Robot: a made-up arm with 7 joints. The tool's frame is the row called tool. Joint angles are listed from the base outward.
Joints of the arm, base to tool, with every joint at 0 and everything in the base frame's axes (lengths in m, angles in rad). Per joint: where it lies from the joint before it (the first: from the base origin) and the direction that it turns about. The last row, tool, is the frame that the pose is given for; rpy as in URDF.
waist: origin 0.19 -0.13 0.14 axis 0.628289 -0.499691 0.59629
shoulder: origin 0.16 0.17 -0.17 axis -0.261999 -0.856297 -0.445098
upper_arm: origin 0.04 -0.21 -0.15 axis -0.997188 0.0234 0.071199
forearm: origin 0.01 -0.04 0.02 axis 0 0 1
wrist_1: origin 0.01 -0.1 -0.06 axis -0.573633 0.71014 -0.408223
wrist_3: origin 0 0.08 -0.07 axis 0.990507 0.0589 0.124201
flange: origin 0 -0.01 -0.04 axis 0.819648 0.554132 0.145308
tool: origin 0.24 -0.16 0.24 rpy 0 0 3.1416
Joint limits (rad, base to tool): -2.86..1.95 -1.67..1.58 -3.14..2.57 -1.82..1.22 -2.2..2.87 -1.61..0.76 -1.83..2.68
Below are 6 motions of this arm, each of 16 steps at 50 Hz.
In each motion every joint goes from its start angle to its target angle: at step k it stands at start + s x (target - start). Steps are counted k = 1, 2, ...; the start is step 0. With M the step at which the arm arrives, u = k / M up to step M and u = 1 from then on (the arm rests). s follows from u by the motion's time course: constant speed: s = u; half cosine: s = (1 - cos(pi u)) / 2; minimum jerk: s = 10 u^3 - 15 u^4 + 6 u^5.
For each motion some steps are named. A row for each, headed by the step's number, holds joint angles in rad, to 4 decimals.
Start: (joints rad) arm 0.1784 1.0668 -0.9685 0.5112 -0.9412 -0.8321 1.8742
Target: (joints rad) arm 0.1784 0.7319 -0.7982 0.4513 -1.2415 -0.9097 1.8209
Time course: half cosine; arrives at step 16
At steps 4, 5, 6, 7, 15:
4: 0.1784 1.0178 -0.9436 0.5024 -0.9852 -0.8435 1.8664
5: 0.1784 0.9924 -0.9307 0.4979 -1.0079 -0.8493 1.8624
6: 0.1784 0.9634 -0.9159 0.4927 -1.0339 -0.8561 1.8577
7: 0.1784 0.9320 -0.9000 0.4871 -1.0621 -0.8633 1.8527
15: 0.1784 0.7351 -0.7998 0.4519 -1.2386 -0.9090 1.8214

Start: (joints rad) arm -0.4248 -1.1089 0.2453 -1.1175 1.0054 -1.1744 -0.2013
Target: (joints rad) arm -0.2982 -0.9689 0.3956 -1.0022 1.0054 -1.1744 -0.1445
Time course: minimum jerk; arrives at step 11
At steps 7, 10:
7: -0.3307 -1.0048 0.3570 -1.0318 1.0054 -1.1744 -0.1591
10: -0.2990 -0.9698 0.3946 -1.0030 1.0054 -1.1744 -0.1449

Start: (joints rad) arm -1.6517 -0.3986 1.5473 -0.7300 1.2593 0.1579 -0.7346
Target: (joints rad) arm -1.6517 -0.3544 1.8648 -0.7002 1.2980 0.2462 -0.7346
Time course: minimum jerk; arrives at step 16
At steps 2, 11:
2: -1.6517 -0.3979 1.5524 -0.7295 1.2599 0.1593 -0.7346
11: -1.6517 -0.3624 1.8076 -0.7056 1.2910 0.2303 -0.7346

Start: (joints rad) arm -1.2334 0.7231 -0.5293 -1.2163 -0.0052 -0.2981 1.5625
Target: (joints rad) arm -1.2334 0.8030 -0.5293 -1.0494 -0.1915 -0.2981 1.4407
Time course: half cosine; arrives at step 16
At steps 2, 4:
2: -1.2334 0.7261 -0.5293 -1.2099 -0.0123 -0.2981 1.5579
4: -1.2334 0.7348 -0.5293 -1.1919 -0.0325 -0.2981 1.5447

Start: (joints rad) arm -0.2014 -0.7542 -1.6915 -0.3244 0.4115 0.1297 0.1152
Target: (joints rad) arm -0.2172 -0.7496 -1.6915 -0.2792 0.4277 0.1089 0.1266
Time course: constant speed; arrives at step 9
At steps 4, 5, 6, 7, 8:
4: -0.2084 -0.7522 -1.6915 -0.3043 0.4187 0.1205 0.1203
5: -0.2102 -0.7516 -1.6915 -0.2993 0.4205 0.1181 0.1215
6: -0.2119 -0.7511 -1.6915 -0.2943 0.4223 0.1158 0.1228
7: -0.2137 -0.7506 -1.6915 -0.2892 0.4241 0.1135 0.1241
8: -0.2154 -0.7501 -1.6915 -0.2842 0.4259 0.1112 0.1253

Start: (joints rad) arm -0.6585 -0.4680 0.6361 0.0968 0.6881 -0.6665 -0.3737
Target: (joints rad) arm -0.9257 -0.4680 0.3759 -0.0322 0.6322 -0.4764 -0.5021
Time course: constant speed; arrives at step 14
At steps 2, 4, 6, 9, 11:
2: -0.6967 -0.4680 0.5989 0.0784 0.6801 -0.6393 -0.3920
4: -0.7348 -0.4680 0.5618 0.0599 0.6721 -0.6122 -0.4104
6: -0.7730 -0.4680 0.5246 0.0415 0.6641 -0.5850 -0.4287
9: -0.8303 -0.4680 0.4688 0.0139 0.6522 -0.5443 -0.4562
11: -0.8684 -0.4680 0.4317 -0.0046 0.6442 -0.5171 -0.4746

